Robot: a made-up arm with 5 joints. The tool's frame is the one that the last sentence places.
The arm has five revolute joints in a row. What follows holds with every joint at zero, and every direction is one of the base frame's.
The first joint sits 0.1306 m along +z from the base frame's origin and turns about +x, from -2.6 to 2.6 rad.
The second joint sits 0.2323 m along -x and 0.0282 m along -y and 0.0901 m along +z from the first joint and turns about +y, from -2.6 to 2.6 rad.
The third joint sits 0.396 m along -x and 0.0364 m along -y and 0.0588 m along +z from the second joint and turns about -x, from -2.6 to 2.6 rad.
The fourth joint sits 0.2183 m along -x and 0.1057 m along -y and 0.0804 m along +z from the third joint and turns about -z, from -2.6 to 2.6 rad.
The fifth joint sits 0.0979 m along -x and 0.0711 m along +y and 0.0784 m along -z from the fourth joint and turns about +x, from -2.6 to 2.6 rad.
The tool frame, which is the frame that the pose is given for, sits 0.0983 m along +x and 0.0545 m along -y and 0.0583 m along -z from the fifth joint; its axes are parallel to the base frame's.
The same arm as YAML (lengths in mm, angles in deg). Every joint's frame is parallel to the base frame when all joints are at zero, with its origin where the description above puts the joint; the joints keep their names.
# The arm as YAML. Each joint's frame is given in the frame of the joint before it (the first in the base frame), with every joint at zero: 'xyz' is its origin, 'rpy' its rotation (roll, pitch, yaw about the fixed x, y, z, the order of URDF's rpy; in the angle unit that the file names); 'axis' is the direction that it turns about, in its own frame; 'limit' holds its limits. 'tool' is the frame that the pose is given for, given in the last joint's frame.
units:
  length: mm
  angle: deg
joints:
  - name: joint 1
    type: revolute
    origin:
      xyz: [0.0, 0.0, 130.6]
      rpy: [0.0, 0.0, 0.0]
    axis: [1.0, 0.0, 0.0]
    limit:
      lower: -148.97
      upper: 148.97
  - name: joint 2
    type: revolute
    origin:
      xyz: [-232.3, -28.2, 90.1]
      rpy: [0.0, 0.0, 0.0]
    axis: [0.0, 1.0, 0.0]
    limit:
      lower: -148.97
      upper: 148.97
  - name: joint 3
    type: revolute
    origin:
      xyz: [-396.0, -36.4, 58.8]
      rpy: [0.0, 0.0, 0.0]
    axis: [-1.0, 0.0, 0.0]
    limit:
      lower: -148.97
      upper: 148.97
  - name: joint 4
    type: revolute
    origin:
      xyz: [-218.3, -105.7, 80.4]
      rpy: [0.0, 0.0, 0.0]
    axis: [0.0, 0.0, -1.0]
    limit:
      lower: -148.97
      upper: 148.97
  - name: joint 5
    type: revolute
    origin:
      xyz: [-97.9, 71.1, -78.4]
      rpy: [0.0, 0.0, 0.0]
    axis: [1.0, 0.0, 0.0]
    limit:
      lower: -148.97
      upper: 148.97
tool:
  origin:
    xyz: [98.3, -54.5, -58.3]
    rpy: [0.0, 0.0, 0.0]

